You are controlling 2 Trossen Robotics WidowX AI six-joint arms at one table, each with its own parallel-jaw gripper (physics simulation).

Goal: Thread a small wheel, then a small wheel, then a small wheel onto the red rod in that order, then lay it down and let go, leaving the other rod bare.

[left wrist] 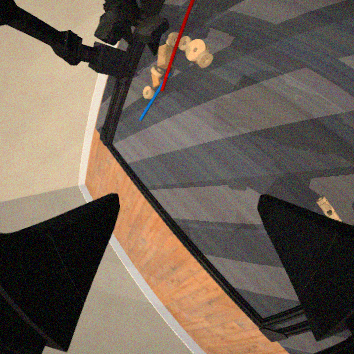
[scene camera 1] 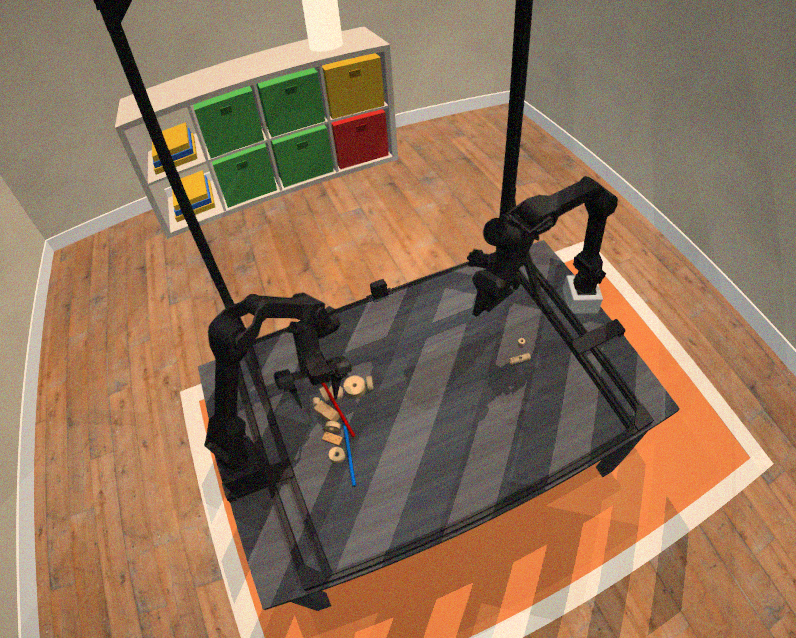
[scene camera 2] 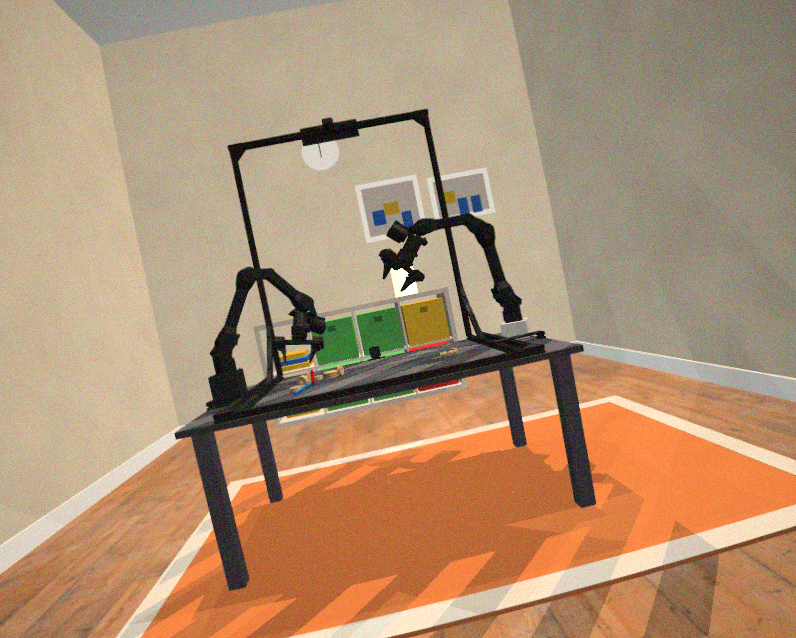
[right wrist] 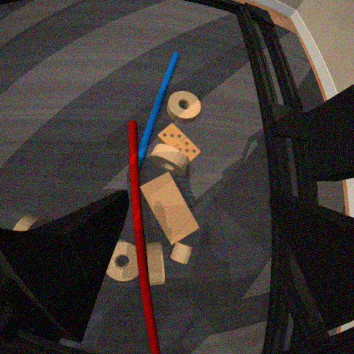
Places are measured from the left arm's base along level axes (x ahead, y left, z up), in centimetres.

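Where they show: left gripper, fingertip midpoint: (left wrist: pixel 190 201) (scene camera 1: pixel 480 313) (scene camera 2: pixel 392 285); right gripper, fingertip midpoint: (left wrist: pixel 142 48) (scene camera 1: pixel 318 403) (scene camera 2: pixel 297 362) (right wrist: pixel 201 197); left arm's base, origin of the base link: (scene camera 1: pixel 584 286) (scene camera 2: pixel 514 320); right arm's base, origin of the base link: (left wrist: pixel 95 55) (scene camera 1: pixel 235 459) (scene camera 2: pixel 225 372).
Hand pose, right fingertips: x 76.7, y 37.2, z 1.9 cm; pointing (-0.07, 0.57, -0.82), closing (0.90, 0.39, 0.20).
Things, the pixels of their top centre, and the offset from my right fingertips.
- red rod, middle of its top: (right wrist: pixel 140 254) (scene camera 1: pixel 329 394) (left wrist: pixel 173 42) dy -5.9, dx -1.4, dz -5.8 cm
- blue rod, middle of its top: (right wrist: pixel 158 99) (scene camera 1: pixel 348 451) (left wrist: pixel 152 97) (scene camera 2: pixel 304 386) dy +10.0, dx -7.0, dz -7.7 cm
- pale wheel, middle of its top: (right wrist: pixel 184 103) (scene camera 1: pixel 336 453) (left wrist: pixel 146 91) dy +10.8, dx -4.0, dz -7.3 cm
- wooden block, middle of its top: (right wrist: pixel 169 207) (scene camera 1: pixel 325 410) (left wrist: pixel 161 54) dy -1.0, dx -0.7, dz -5.6 cm
- dotted domino, middle of its top: (right wrist: pixel 179 142) (scene camera 1: pixel 332 438) (left wrist: pixel 154 78) dy +6.1, dx -2.5, dz -7.8 cm
- large wheel, middle of its top: (scene camera 1: pixel 354 385) (left wrist: pixel 194 49) (scene camera 2: pixel 330 371) dy -9.1, dx -7.8, dz -6.6 cm
- holed wooden piece, middle of its top: (left wrist: pixel 329 212) (scene camera 1: pixel 520 357) (scene camera 2: pixel 447 351) dy -16.2, dx -53.4, dz -6.7 cm
The red rod (scene camera 1: pixel 338 409) (left wrist: pixel 177 47) (right wrist: pixel 137 210) crosses one end of the blue rod (scene camera 1: pixel 350 458) (scene camera 2: pixel 302 388) (left wrist: pixel 149 107) (right wrist: pixel 159 105); their visible stretches are bare. A pale wheel (scene camera 1: pixel 336 454) (right wrist: pixel 192 112) lies by the blue rod, and another wheel (right wrist: pixel 162 151) leans near the domino. One wheel (right wrist: pixel 120 275) lies left of the red rod in the right wrist view; another (right wrist: pixel 157 270) stands on edge beside it. My right gripper (scene camera 1: pixel 315 393) (scene camera 2: pixel 297 352) (right wrist: pixel 201 197) is open and empty above these parts, hiding part of the red rod in scene camera 1. My left gripper (scene camera 1: pixel 475 285) (scene camera 2: pixel 394 282) (left wrist: pixel 190 201) is open, high and away.
A wooden block (scene camera 1: pixel 325 408) (right wrist: pixel 170 207) and a dotted domino (scene camera 1: pixel 332 437) (right wrist: pixel 167 134) lie among the wheels. A large wheel (scene camera 1: pixel 354 380) (left wrist: pixel 194 48) lies to their right in scene camera 1. A holed wooden piece (scene camera 1: pixel 520 358) lies farther right.
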